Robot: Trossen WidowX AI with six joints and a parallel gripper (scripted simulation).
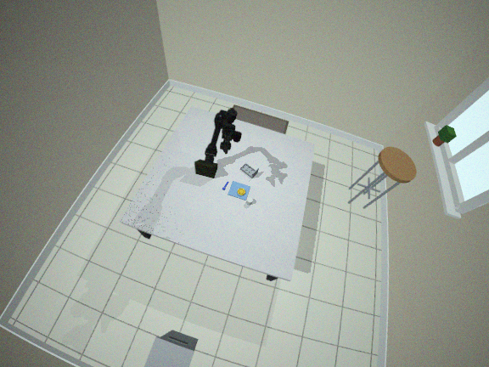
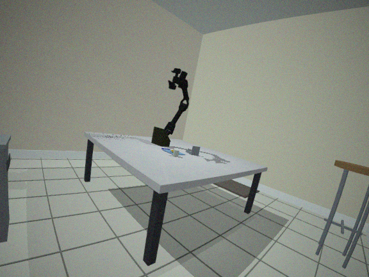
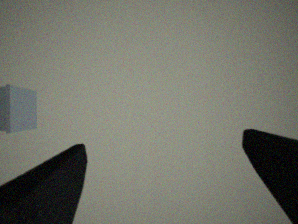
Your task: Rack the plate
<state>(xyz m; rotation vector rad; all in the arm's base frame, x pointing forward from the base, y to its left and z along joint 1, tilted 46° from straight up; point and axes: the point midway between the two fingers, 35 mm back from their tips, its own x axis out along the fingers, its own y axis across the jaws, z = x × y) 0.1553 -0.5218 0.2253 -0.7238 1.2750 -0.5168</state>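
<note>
My gripper tip is now 130 mm short of the yellow plate, 90 mm to the right of it and 610 mm above it. From my gripper tip the other things lie so: blue spoon 10 mm behind, 110 mm to the left, 620 mm below; white cup 210 mm ahead, 20 mm to the left, 600 mm below; grey dish rack 150 mm ahead, 310 mm to the left, 600 mm below.
</note>
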